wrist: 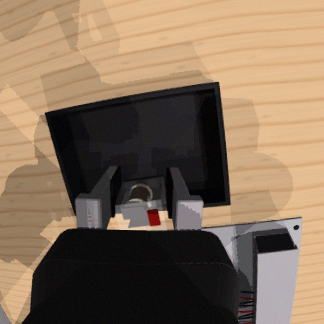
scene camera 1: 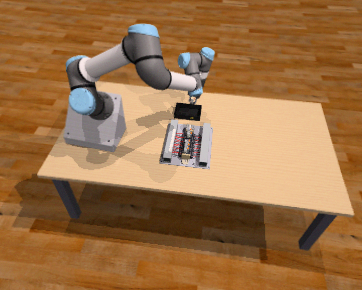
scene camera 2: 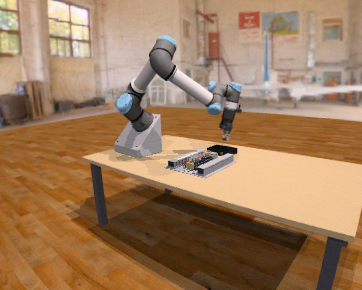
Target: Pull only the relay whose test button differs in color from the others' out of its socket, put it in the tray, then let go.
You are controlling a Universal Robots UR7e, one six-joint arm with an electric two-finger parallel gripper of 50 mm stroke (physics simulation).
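Frame: origin at the arm's base, x left, y down, z back, level; centimetres.
Where they show: gripper, between the fingertips: (wrist: 143, 182) (scene camera 1: 192, 102) (scene camera 2: 225, 138); arm's base, origin of its link: (scene camera 1: 100, 106) (scene camera 2: 144, 122).
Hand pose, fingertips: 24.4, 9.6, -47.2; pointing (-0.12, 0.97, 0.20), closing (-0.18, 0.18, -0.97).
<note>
Each offset is from my fingertips to the top centre of the thing, as dx, dy, dz. "*": to the spot under its first point. Level surfaces: height alone.
My gripper (scene camera 1: 193, 101) (scene camera 2: 226, 137) (wrist: 143, 182) points down and is shut on a relay @(-0.8, -3.4, -0.2) (wrist: 142, 196), which has a clear housing and a red test button @(-0.8, -3.4, -1.2) (wrist: 153, 217). The relay's lower end is hidden in the wrist view. The black tray @(-0.2, +6.1, +2.1) (scene camera 1: 182, 114) (scene camera 2: 219, 149) (wrist: 125, 135) lies on the table behind the relay panel. The gripper and relay are in the air above the tray, over its panel-side part in the wrist view. The remaining relays @(-32.4, +2.7, -1.6) (scene camera 1: 188, 143) sit in a row on the panel; their buttons are too small to tell.
The grey panel @(* -11.5, +9.3, -5.7) (wrist: 225, 235) lies close beside the tray, with raised wiring ducts @(-26.1, +5.3, -11.1) (scene camera 1: 205, 145) (scene camera 2: 216, 164) (wrist: 275, 280) along both sides and red and black wires @(-22.5, +8.0, -7.0) (wrist: 246, 305). The table @(dy +9.6) (scene camera 1: 270, 150) (scene camera 2: 295, 190) carries the panel, tray and arm base (scene camera 1: 95, 131) (scene camera 2: 140, 142).
</note>
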